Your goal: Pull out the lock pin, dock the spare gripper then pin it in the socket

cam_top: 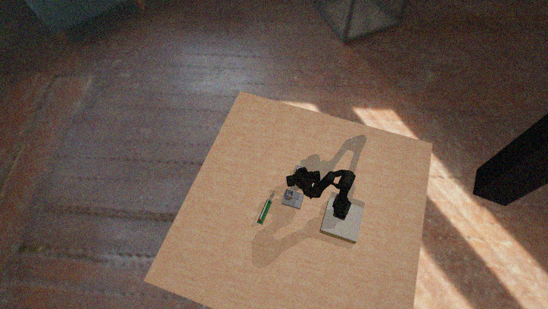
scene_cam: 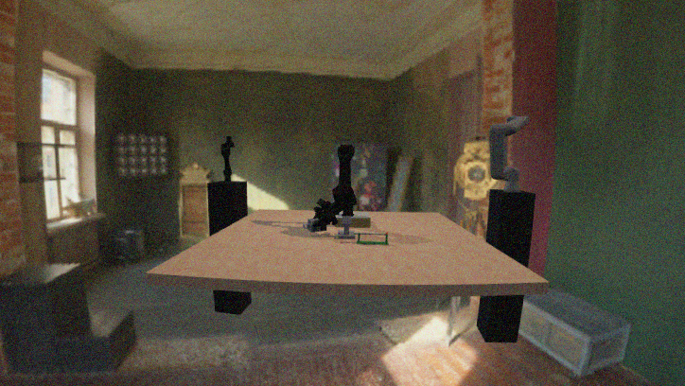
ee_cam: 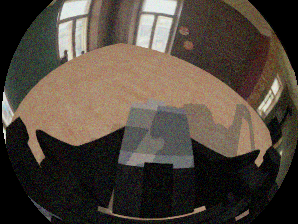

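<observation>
The grey mount socket is 20 mm behind my gripper tip and 170 mm to the left of it. Round my gripper tip: spare gripper 10 mm behind, 10 mm to the left; then green pin cradle 90 mm ahead, 300 mm to the left, 30 mm below.
</observation>
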